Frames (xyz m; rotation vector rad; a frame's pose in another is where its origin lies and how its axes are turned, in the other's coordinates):
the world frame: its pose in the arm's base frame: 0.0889 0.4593 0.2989 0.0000 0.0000 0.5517
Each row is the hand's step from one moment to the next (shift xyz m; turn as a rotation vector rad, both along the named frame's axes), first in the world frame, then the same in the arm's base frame.
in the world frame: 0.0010 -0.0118 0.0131 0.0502 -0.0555 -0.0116
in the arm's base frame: 0.0070 -0.0095 0.0131 0.0718 -0.0210 -0.0116
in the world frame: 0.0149 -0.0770 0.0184 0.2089 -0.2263 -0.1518
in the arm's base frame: 0.0530 -0.0578 0.0184 0.2965 -0.0832 -0.1518
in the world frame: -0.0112 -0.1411 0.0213 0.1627 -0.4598 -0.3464
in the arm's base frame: 0.0644 -0.1260 0.0213 0.3796 -0.3063 -0.3464
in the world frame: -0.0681 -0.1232 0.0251 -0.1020 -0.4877 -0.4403
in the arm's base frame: 0.0066 -0.1406 0.0251 0.1688 -0.4688 -0.4403
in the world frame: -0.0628 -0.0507 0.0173 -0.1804 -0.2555 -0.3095
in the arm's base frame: -0.0269 -0.0761 0.0173 -0.0197 -0.3121 -0.3095
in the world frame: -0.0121 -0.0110 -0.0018 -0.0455 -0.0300 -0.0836
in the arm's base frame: -0.0045 -0.0157 -0.0018 -0.0230 -0.0494 -0.0836
